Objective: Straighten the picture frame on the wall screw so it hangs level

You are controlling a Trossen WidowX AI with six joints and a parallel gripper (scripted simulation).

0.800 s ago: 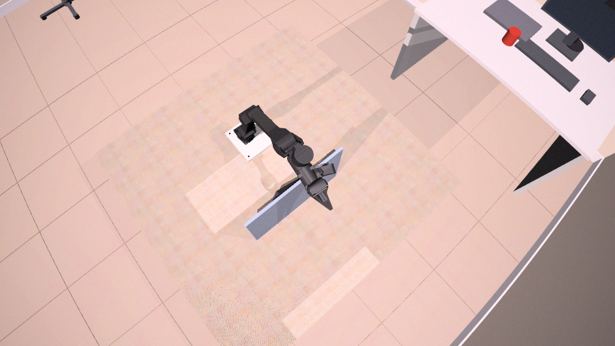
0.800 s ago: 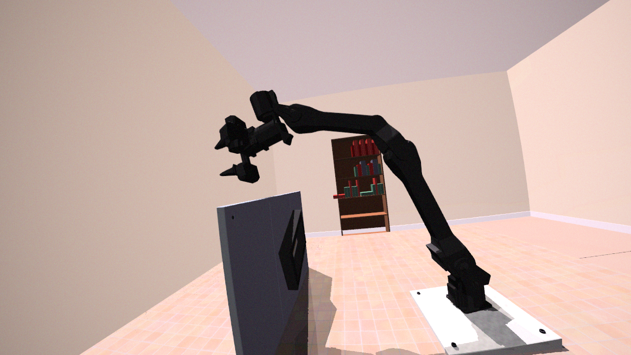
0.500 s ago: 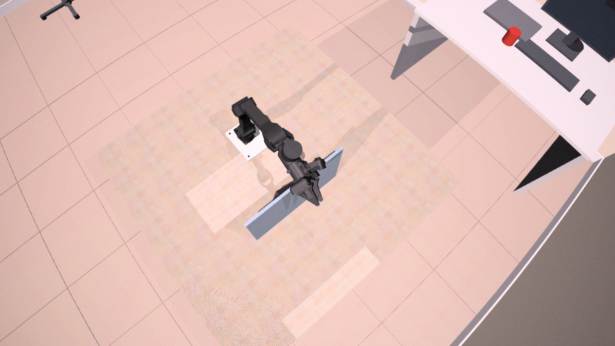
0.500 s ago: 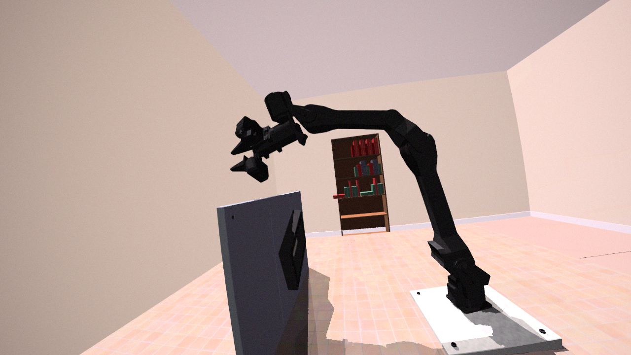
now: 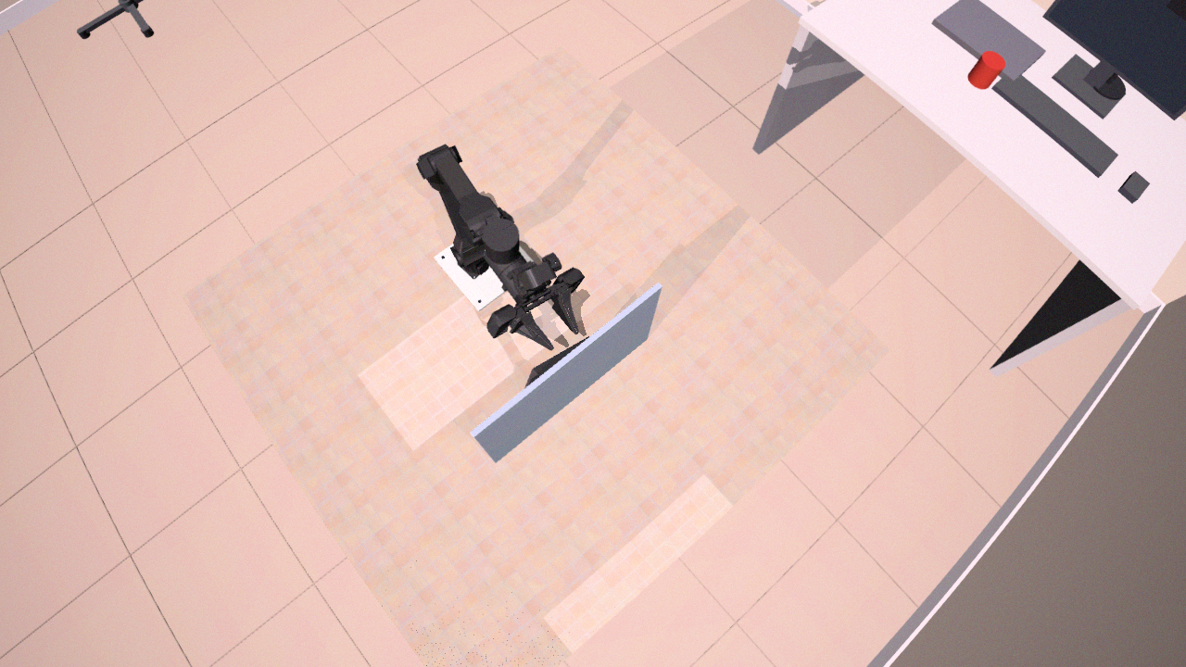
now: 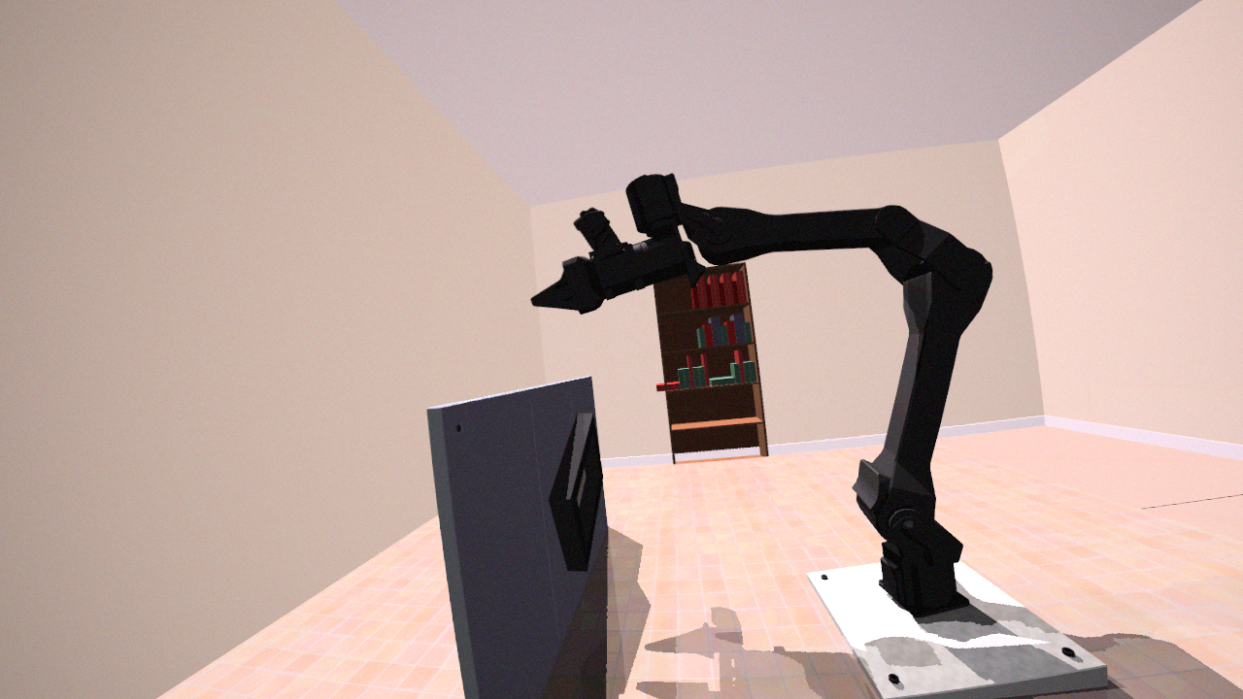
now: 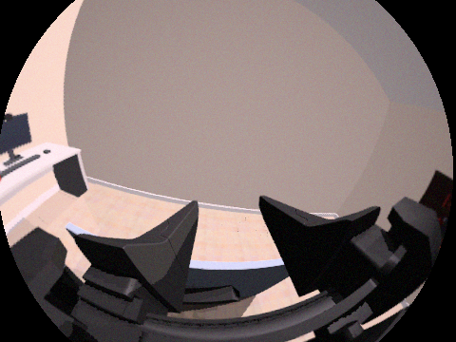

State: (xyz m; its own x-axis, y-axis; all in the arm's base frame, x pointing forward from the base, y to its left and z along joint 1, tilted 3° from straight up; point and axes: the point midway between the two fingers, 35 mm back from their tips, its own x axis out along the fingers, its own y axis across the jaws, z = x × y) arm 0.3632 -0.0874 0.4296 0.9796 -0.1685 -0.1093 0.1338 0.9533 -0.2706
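Now: gripper tip 20 mm past the picture frame and 260 mm above it. Also, from my gripper tip: wall panel 10 mm behind, 10 mm to the left, 270 mm below.
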